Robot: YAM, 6 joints.
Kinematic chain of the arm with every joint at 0, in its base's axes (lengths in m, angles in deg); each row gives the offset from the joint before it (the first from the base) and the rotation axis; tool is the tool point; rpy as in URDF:
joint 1: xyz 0 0 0.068 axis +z
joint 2: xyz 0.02 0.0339 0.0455 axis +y
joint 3: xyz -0.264 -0.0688 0 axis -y
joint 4: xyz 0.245 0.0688 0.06 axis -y
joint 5: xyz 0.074 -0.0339 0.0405 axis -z
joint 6: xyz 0.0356 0 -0.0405 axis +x
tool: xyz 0 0 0 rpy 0 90 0
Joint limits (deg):
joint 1: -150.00..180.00
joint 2: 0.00..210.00
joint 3: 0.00..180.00
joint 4: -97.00..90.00
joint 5: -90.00..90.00
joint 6: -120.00..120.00
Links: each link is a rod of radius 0.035 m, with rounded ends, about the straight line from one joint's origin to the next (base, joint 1, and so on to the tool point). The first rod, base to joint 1, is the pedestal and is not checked.
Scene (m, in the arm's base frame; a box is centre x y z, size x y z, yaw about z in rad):
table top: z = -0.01
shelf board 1: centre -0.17 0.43 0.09 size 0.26 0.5 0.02 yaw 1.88
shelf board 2: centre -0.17 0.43 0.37 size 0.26 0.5 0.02 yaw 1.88
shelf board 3: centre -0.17 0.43 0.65 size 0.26 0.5 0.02 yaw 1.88
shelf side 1: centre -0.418 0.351 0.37 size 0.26 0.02 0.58 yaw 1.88
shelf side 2: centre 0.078 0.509 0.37 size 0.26 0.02 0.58 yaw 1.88
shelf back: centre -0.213 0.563 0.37 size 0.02 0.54 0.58 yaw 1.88
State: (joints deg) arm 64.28 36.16 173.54 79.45 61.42 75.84
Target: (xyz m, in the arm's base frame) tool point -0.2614 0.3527 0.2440
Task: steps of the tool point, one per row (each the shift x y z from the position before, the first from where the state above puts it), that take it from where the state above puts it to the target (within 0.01 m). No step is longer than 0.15 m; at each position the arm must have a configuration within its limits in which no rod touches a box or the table.
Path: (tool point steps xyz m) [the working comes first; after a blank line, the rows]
Joints at the target: 130.89 117.20 71.88 63.98 69.12 75.84
Straight joint move there: touches shelf board 2.

1: 0.0826 0.0278 0.1109
2: 0.0755 0.0711 0.0919
3: 0.0531 0.1051 0.0642
4: 0.0209 0.1234 0.0309
5: -0.0140 0.1232 -0.0048
6: -0.0435 0.1050 -0.0387
7: -0.0613 0.0732 -0.0673
8: -0.0633 0.0346 -0.0873
9: -0.0494 -0.0026 -0.0970
10: -0.0228 -0.0314 -0.0952
11: -0.0287 0.0539 0.0093
12: -0.0193 0.0594 -0.0002
13: -0.0081 0.0622 -0.0091

